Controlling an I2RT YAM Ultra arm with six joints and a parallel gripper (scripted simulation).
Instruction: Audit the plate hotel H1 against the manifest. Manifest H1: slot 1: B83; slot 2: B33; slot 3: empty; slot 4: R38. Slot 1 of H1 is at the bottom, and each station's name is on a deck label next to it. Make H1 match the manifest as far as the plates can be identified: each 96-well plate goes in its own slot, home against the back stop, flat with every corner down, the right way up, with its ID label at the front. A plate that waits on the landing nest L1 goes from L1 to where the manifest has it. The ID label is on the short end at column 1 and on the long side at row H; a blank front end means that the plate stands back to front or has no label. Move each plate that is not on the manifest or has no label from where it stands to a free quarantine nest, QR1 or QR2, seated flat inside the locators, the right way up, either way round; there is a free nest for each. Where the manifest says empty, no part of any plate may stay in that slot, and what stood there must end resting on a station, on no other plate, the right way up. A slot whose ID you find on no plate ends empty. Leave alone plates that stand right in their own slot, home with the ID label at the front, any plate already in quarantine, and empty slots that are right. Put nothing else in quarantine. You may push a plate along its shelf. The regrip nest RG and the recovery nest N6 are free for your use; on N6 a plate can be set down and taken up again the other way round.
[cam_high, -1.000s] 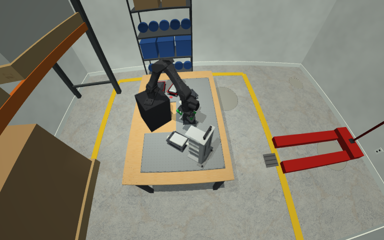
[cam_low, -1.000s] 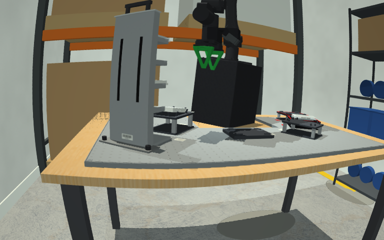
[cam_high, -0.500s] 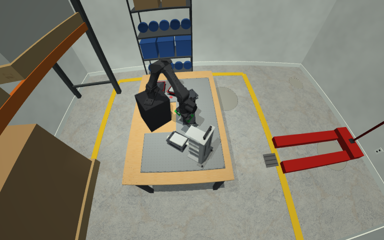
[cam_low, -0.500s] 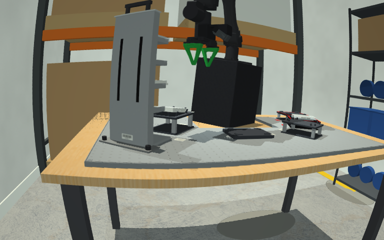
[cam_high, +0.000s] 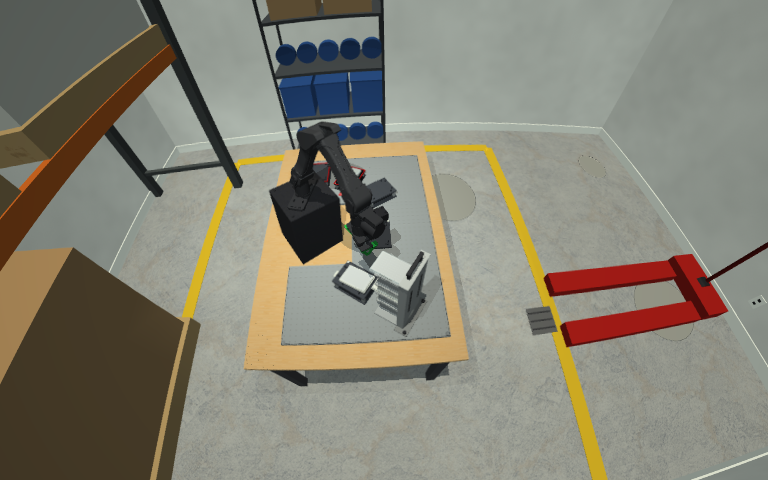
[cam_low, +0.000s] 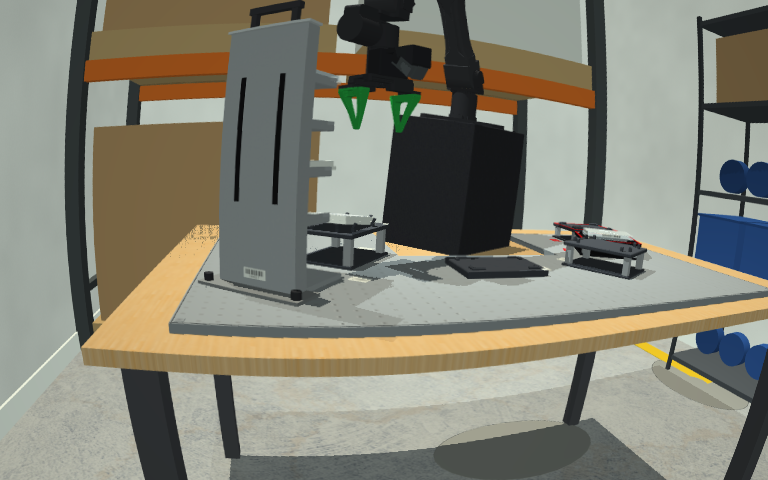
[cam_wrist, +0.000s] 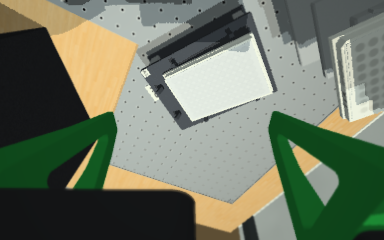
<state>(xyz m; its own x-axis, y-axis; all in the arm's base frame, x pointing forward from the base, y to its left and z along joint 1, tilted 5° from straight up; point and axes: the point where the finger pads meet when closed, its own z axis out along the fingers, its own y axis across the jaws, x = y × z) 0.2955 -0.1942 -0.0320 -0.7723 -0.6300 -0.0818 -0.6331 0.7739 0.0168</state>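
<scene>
My hand is 3 cm past the dark regrip nest, 6 cm to the left of it and 19 cm above it. From my hand the other things lie so: RG label: 13 cm behind, 2 cm to the right, 25 cm below; grey plate hotel H1: 21 cm ahead, 16 cm to the right, 6 cm below; H1 deck label: 12 cm ahead, 2 cm to the right, 25 cm below.
</scene>
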